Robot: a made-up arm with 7 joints. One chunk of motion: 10 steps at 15 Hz.
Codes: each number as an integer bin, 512 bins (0 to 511) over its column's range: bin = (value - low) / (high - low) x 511, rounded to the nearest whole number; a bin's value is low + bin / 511 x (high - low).
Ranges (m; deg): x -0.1..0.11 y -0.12..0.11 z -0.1..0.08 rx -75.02..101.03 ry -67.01..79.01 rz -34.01..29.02
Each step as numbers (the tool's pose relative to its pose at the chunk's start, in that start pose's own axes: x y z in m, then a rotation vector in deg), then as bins.
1 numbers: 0.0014 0.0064 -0.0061 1.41 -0.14 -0.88
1 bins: 247 281 267 222 234 269
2 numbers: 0.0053 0.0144 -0.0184 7.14 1.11 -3.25
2 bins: 256 299 232 238 238 249
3 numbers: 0.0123 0.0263 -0.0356 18.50 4.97 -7.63
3 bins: 273 325 183 271 252 214
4 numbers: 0.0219 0.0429 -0.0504 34.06 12.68 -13.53
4 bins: 297 362 141 317 279 166
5 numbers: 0.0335 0.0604 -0.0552 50.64 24.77 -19.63
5 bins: 325 401 127 365 321 117
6 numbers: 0.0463 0.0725 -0.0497 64.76 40.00 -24.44
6 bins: 356 428 143 406 374 78
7 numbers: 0.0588 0.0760 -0.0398 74.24 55.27 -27.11
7 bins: 386 435 171 433 428 56
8 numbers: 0.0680 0.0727 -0.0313 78.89 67.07 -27.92
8 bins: 409 428 195 447 469 49
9 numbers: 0.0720 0.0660 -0.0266 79.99 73.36 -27.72
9 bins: 419 413 208 450 491 51
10 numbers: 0.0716 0.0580 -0.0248 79.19 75.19 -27.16
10 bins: 418 395 213 448 498 56
